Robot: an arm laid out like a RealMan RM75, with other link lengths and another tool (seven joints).
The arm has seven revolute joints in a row. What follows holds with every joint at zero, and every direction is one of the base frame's.
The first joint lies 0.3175 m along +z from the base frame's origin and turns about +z.
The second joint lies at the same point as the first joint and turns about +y.
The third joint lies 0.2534 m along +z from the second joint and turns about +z.
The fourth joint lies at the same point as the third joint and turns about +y.
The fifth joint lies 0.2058 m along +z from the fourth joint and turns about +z.
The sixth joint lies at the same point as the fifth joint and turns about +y.
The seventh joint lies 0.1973 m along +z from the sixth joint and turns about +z.
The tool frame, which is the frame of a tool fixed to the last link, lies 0.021 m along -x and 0.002 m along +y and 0.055 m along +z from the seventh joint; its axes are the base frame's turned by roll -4.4, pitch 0 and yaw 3.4 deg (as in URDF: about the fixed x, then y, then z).
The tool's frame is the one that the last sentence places.
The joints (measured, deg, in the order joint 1, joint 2, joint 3, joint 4, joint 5, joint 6, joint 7), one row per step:
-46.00, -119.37, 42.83, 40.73, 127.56, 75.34, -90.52
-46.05, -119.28, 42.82, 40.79, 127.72, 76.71, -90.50
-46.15, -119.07, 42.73, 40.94, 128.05, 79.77, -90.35
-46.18, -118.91, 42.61, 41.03, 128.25, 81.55, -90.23
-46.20, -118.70, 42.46, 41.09, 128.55, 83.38, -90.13
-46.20, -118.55, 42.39, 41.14, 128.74, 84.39, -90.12
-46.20, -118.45, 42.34, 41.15, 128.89, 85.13, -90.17
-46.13, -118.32, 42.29, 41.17, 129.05, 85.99, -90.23
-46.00, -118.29, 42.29, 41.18, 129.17, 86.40, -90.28
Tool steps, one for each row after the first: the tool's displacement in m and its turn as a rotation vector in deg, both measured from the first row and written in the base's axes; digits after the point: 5 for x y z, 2 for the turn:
0.00158, -0.00481, -0.00080, -1.19, -0.15, -0.47
0.00494, -0.01545, -0.00186, -3.76, -0.50, -1.56
0.00642, -0.02150, -0.00179, -5.19, -0.71, -2.16
0.00718, -0.02779, -0.00134, -6.67, -0.83, -2.70
0.00728, -0.03118, -0.00076, -7.47, -0.85, -2.95
0.00730, -0.03385, -0.00048, -8.10, -0.89, -3.06
0.00685, -0.03710, 0.00001, -8.82, -0.94, -3.12
0.00590, -0.03922, -0.00006, -9.22, -0.94, -3.04

